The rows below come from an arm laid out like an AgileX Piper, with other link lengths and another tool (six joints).
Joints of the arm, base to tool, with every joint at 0 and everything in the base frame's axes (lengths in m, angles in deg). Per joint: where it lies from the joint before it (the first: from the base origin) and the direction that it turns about. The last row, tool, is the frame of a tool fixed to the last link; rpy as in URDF.
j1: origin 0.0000 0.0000 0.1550 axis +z
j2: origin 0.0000 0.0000 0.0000 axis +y
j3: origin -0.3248 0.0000 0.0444 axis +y
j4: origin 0.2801 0.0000 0.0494 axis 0.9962 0 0.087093
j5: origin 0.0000 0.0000 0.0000 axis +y
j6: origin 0.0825 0.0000 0.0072 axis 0.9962 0 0.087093
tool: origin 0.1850 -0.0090 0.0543 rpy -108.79 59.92 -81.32
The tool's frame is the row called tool.
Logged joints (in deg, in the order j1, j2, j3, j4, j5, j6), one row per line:
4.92 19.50 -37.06 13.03 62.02 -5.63
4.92 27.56 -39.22 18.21 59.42 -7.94
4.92 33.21 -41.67 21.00 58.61 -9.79
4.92 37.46 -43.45 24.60 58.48 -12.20
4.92 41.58 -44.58 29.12 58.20 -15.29
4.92 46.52 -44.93 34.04 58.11 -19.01
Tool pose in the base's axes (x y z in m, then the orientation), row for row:
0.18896 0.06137 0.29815 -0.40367 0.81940 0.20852 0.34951
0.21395 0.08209 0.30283 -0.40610 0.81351 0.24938 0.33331
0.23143 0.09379 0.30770 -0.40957 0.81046 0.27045 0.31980
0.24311 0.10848 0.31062 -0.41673 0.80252 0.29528 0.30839
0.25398 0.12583 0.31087 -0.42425 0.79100 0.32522 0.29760
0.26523 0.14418 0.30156 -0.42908 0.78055 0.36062 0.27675
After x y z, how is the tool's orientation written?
As a quaternion, x y z w.
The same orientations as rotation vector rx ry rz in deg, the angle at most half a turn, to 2 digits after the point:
-59.92 121.64 30.95
-60.76 121.71 37.31
-61.68 122.06 40.73
-63.12 121.55 44.72
-64.60 120.45 49.52
-66.03 120.11 55.49

